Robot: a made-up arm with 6 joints.
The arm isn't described. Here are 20 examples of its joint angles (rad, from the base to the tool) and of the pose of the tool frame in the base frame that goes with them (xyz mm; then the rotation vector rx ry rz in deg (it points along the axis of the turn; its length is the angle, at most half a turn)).
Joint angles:
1: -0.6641 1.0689 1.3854 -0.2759 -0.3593 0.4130
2: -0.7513 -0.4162 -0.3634 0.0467 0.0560 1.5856
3: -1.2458 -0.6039 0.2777 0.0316 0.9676 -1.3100
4: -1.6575 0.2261 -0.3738 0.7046 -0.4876 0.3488
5: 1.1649 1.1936 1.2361 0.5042 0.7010 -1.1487
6: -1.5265 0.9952 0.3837 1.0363 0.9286 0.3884
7: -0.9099 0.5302 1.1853 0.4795 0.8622 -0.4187
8: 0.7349 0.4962 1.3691 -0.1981 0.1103 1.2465
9: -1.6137 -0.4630 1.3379 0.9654 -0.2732 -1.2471
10: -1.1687 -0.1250 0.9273 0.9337 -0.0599 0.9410
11: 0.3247 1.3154 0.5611 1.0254 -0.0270 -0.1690
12: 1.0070 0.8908 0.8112 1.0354 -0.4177 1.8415
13: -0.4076 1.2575 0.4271 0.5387 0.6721 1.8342
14: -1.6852 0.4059 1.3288 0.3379 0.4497 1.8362
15: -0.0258 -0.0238 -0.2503 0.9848 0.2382 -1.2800
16: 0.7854 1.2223 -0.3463 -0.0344 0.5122 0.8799
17: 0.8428 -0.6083 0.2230 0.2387 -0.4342 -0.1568
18: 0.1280 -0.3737 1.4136 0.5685 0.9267 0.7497
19: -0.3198 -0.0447 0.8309 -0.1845 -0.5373 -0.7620
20: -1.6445 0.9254 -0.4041 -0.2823 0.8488 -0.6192
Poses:
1: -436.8 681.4 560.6 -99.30 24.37 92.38
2: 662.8 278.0 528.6 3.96 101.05 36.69
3: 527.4 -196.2 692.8 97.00 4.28 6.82
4: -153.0 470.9 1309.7 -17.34 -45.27 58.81
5: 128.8 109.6 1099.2 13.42 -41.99 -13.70
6: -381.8 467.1 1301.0 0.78 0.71 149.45
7: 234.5 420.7 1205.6 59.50 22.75 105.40
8: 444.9 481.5 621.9 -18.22 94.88 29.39
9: 356.3 -20.9 613.8 156.07 -32.74 16.27
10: 129.4 335.9 1445.0 22.21 1.36 118.14
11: 30.3 749.7 964.5 -47.38 -34.75 45.67
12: 775.0 70.5 811.0 -26.69 70.66 -40.07
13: 298.0 751.6 431.5 -64.98 90.84 27.81
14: -602.1 135.4 709.7 112.60 -34.77 -109.85
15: -251.7 21.2 797.7 -1.69 -127.70 -13.13
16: 496.6 -100.1 1095.4 -15.05 46.85 -73.99
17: -195.5 -151.2 1234.8 0.76 -32.05 -45.61
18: 268.9 22.0 1361.0 56.24 1.15 115.85
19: -182.6 55.5 1239.2 2.32 -53.48 68.41
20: -174.6 119.3 1333.4 18.81 -41.03 61.53
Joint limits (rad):
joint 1: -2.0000..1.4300
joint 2: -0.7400..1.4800
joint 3: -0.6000..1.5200
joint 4: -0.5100..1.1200
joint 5: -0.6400..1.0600
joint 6: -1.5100..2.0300
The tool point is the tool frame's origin. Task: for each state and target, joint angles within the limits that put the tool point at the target. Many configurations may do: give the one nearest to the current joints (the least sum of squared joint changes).
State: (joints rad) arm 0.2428 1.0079 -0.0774 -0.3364 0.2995 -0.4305
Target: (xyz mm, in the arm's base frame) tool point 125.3 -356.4 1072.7
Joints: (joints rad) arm 0.7588 0.4901 -0.0020 -0.5100 0.8934 0.2706
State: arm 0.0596 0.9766 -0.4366 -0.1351 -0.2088 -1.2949
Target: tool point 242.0 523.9 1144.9
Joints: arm 0.2934 0.8190 -0.4917 -0.4557 -0.0143 -0.8335
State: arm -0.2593 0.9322 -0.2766 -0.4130 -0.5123 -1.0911
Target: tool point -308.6 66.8 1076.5
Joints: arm -0.7521 0.4306 0.2581 -0.3140 -0.4327 -1.5100
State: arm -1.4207 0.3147 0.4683 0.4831 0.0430 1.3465
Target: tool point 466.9 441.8 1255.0
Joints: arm -0.9265 -0.2105 0.2303 0.6831 0.1032 1.0608
